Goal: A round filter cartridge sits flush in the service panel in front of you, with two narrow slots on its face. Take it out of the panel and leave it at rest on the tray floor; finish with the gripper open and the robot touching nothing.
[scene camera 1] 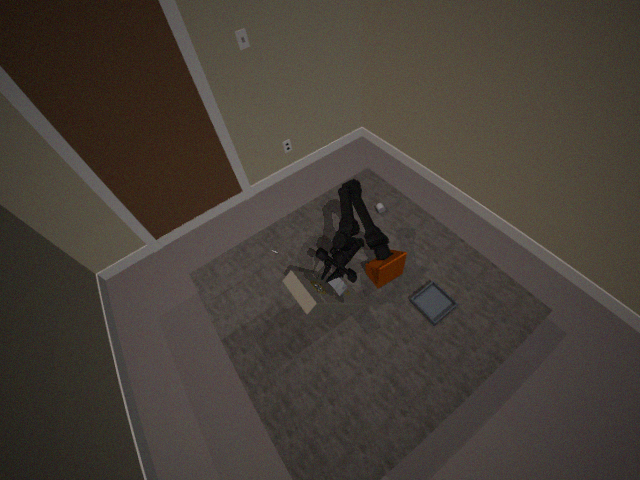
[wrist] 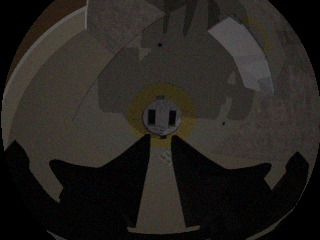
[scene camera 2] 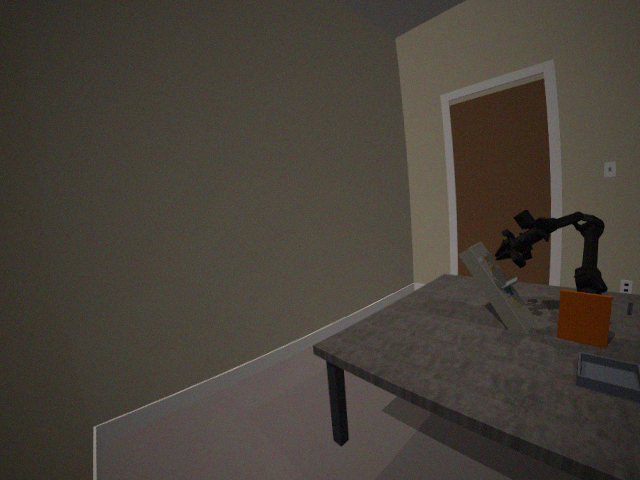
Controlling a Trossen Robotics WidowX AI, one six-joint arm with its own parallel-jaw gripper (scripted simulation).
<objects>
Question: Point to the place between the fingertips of the gripper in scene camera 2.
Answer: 495, 257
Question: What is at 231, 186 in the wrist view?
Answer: The gripper.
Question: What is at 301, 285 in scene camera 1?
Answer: A service panel.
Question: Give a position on a grey tray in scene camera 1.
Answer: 432, 302
</objects>
